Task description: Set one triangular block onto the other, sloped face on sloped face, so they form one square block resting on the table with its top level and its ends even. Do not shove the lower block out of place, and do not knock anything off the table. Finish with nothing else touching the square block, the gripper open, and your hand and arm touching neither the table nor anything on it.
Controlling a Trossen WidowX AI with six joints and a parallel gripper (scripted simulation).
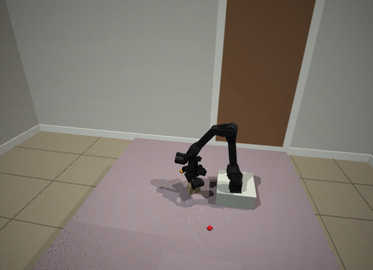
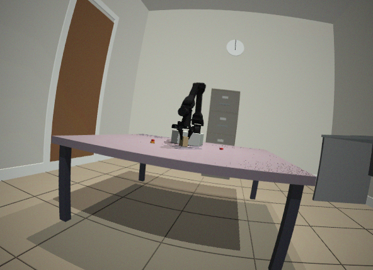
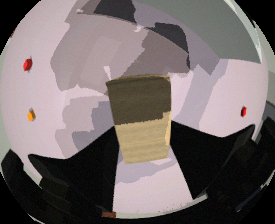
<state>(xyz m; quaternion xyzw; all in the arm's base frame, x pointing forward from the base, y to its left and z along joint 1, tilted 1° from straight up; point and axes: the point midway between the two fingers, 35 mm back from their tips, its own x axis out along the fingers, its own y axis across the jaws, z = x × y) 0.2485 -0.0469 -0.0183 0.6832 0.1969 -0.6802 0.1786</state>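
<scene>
Right now the triangular block is 10 mm above my gripper tip. Also, from my gripper tip: orange cube (90 mm ahead, 200 mm to the right, 40 mm below).
</scene>
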